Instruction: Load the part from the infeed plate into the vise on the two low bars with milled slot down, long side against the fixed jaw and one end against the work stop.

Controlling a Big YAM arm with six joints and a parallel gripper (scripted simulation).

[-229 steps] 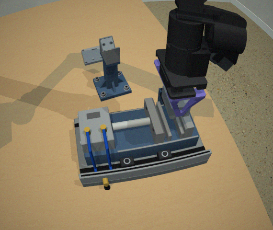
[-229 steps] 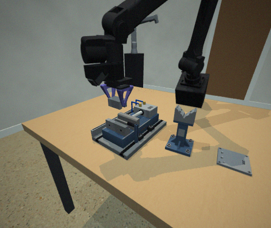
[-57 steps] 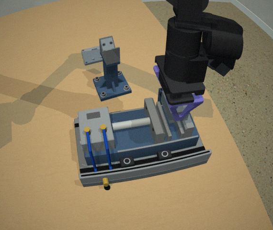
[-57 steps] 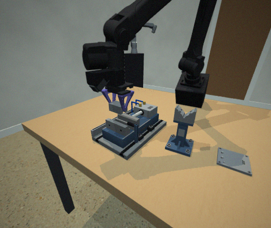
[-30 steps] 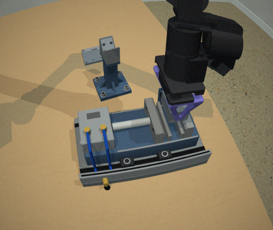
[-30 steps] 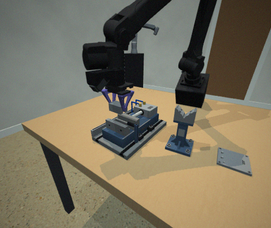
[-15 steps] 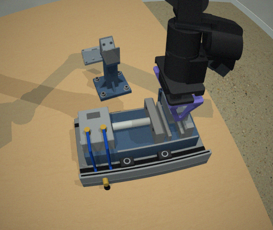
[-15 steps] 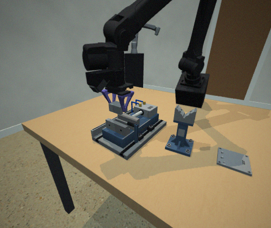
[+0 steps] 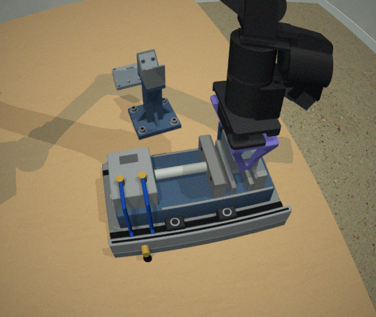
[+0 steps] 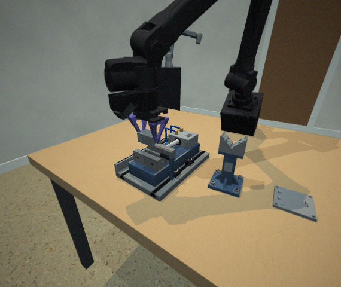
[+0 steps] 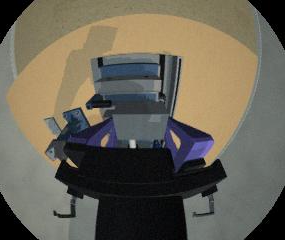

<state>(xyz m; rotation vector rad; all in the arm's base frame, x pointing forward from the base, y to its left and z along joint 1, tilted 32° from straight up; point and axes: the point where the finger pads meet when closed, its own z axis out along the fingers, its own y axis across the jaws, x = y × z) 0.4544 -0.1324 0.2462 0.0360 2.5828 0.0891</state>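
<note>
My gripper is now 60 mm above the moving jaw, 30 mm past it and 20 mm to the right of it. The rest, counted from my hand: grey part 10 mm below; fixed jaw 60 mm below, 40 mm ahead, 20 mm to the left; black work stop 70 mm to the left, 40 mm below, 10 mm ahead.
</note>
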